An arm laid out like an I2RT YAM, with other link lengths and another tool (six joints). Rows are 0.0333 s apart.
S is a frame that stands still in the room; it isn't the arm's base.
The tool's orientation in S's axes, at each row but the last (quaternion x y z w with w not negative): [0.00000, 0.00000, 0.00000, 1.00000]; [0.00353, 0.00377, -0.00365, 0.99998]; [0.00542, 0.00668, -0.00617, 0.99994]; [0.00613, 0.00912, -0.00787, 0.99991]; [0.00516, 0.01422, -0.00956, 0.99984]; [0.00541, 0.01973, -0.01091, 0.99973]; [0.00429, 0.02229, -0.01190, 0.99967]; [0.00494, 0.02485, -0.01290, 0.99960]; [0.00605, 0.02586, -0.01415, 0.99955]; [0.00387, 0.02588, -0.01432, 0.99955]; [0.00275, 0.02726, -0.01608, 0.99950]
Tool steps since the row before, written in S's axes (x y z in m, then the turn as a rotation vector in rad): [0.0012, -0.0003, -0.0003, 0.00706, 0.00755, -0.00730]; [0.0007, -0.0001, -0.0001, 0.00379, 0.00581, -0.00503]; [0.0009, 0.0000, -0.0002, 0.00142, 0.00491, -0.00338]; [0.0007, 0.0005, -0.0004, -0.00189, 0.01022, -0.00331]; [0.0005, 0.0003, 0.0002, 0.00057, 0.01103, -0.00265]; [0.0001, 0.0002, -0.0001, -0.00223, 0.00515, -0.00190]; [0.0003, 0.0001, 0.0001, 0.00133, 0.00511, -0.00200]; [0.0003, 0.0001, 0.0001, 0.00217, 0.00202, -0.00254]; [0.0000, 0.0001, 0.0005, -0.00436, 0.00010, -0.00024]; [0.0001, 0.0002, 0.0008, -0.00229, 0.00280, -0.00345]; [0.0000, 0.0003, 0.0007, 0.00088, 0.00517, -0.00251]
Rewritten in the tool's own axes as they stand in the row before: [0.0012, -0.0003, -0.0003, 0.00706, 0.00755, -0.00730]; [0.0007, -0.0001, -0.0001, 0.00379, 0.00580, -0.00504]; [0.0009, 0.0000, -0.0002, 0.00140, 0.00489, -0.00341]; [0.0007, 0.0005, -0.0004, -0.00199, 0.01015, -0.00347]; [0.0005, 0.0003, 0.0002, 0.00044, 0.01101, -0.00275]; [0.0001, 0.0002, -0.0001, -0.00226, 0.00508, -0.00204]; [0.0003, 0.0001, 0.0001, 0.00130, 0.00512, -0.00199]; [0.0003, 0.0001, 0.0001, 0.00224, 0.00205, -0.00245]; [0.0000, 0.0001, 0.0005, -0.00434, -0.00003, -0.00047]; [0.0001, 0.0002, 0.0008, -0.00219, 0.00271, -0.00359]; [0.0000, 0.0003, 0.0007, 0.00085, 0.00518, -0.00249]
